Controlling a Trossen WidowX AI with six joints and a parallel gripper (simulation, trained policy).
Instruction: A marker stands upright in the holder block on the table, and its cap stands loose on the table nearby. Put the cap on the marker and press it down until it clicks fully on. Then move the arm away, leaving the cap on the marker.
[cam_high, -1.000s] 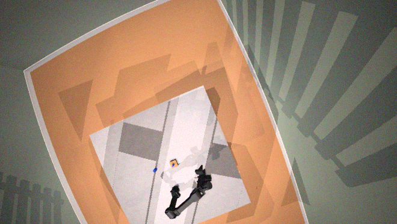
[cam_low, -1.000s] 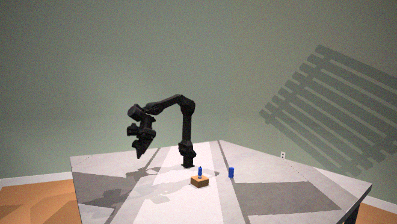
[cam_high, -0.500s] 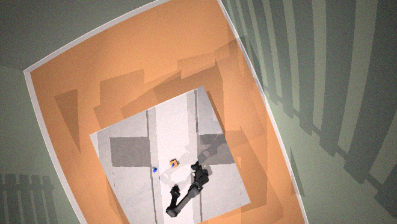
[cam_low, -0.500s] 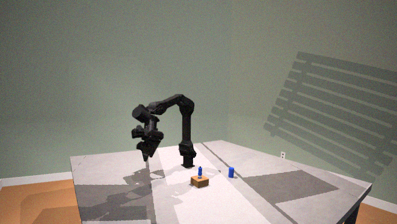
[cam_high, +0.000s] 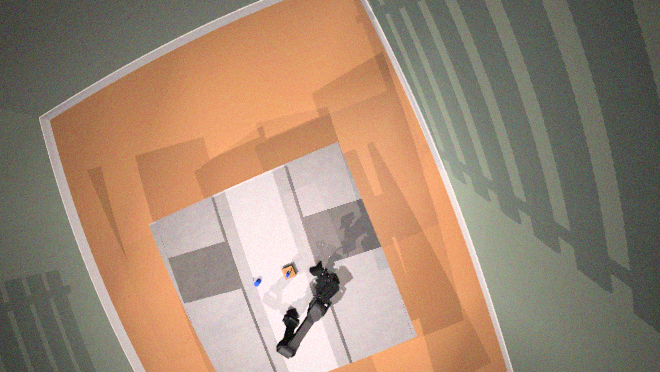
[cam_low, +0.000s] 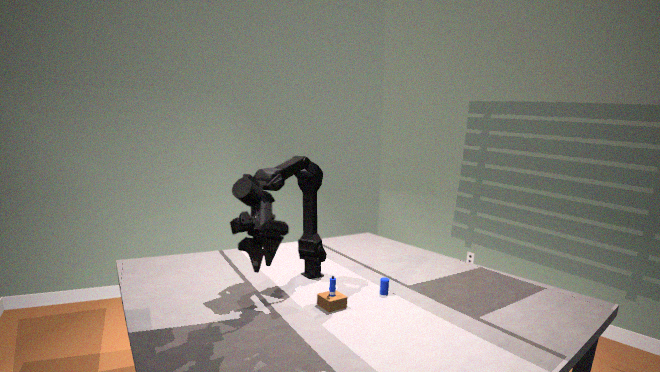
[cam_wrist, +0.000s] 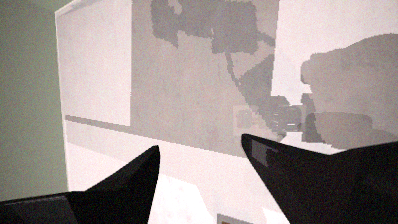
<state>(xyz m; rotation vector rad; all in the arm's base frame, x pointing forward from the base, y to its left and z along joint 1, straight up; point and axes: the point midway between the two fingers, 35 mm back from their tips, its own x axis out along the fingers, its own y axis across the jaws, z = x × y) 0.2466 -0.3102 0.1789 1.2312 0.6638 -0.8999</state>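
My gripper tip is now 10 mm short of the blue cap, 420 mm to the right of it and 120 mm above it. The rest, counted from my gripper tip: holder block: 220 mm to the left, 130 mm below.
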